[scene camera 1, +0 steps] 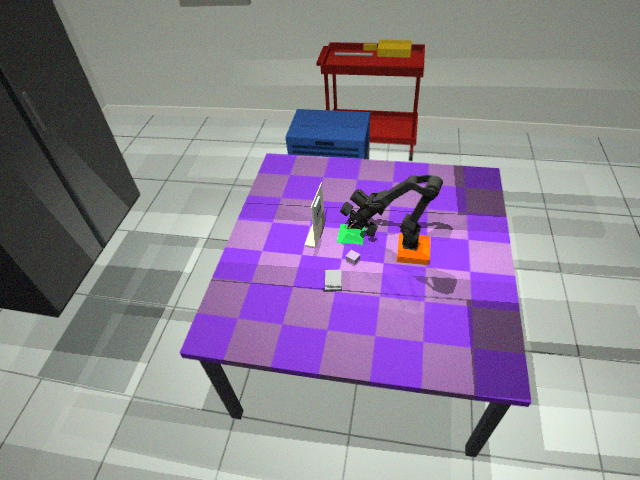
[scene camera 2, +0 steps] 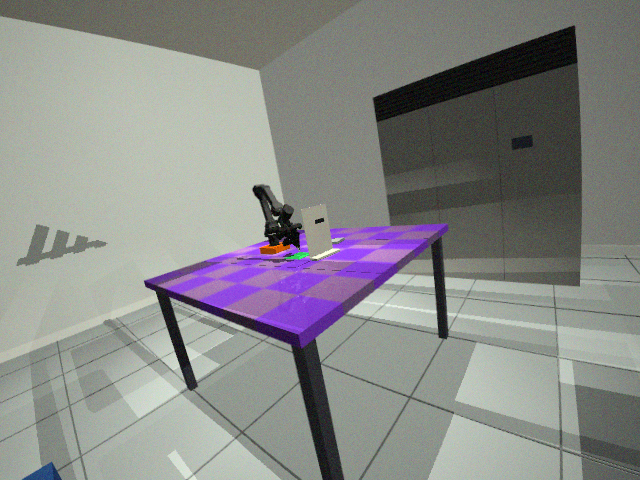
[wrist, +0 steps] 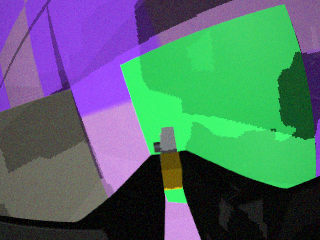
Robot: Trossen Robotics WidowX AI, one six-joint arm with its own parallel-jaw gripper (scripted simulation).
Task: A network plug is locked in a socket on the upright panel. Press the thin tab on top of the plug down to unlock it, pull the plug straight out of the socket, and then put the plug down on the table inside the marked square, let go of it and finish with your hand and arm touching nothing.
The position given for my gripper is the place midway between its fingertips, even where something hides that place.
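Observation:
In the wrist view you'd see my gripper [wrist: 169, 161] along with a network plug [wrist: 170, 165], a green marked square [wrist: 234, 94] and an upright panel [wrist: 55, 178]. Scene camera 2 gives me the panel [scene camera 2: 315, 220] too.

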